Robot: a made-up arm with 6 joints.
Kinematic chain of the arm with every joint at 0, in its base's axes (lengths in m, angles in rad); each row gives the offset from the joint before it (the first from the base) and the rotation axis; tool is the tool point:
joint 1: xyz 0 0 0.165 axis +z
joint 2: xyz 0 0 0 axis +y
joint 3: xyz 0 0 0.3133 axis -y
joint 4: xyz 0 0 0 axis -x
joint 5: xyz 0.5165 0 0 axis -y
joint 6: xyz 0 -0.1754 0 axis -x
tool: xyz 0 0 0
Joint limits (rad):
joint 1: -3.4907..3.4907
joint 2: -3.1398..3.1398
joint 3: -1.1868..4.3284
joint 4: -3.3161..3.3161
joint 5: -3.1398..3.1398
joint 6: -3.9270..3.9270
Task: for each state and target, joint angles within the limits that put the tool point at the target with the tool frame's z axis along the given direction. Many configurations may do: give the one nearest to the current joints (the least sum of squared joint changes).
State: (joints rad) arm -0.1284 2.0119 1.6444 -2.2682 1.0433 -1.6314
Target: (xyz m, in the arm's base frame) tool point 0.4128 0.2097 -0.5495 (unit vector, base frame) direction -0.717 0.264 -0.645
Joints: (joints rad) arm 0.2997 2.4265 1.6339 -2.0347 1.0543 -1.6089
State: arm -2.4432 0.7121 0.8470 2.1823 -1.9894 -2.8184
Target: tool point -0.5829 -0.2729 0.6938 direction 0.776 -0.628 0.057
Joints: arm -2.8561 0.5727 0.8154 2.1617 -2.3900 -2.4770
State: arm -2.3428 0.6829 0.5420 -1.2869 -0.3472 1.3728
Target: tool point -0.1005 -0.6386 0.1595 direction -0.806 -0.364 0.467
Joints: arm -1.7767 0.5792 0.3874 -1.7554 -0.6135 0.7469
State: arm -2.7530 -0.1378 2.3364 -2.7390 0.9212 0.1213
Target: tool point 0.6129 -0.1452 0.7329 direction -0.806 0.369 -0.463
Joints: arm -3.1463 -0.7002 1.9641 -2.5174 1.3788 0.3256
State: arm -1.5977 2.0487 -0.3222 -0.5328 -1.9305 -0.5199
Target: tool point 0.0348 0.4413 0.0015 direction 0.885 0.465 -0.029
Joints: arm -1.8876 2.8593 -0.2754 -0.9332 -2.2202 0.4485
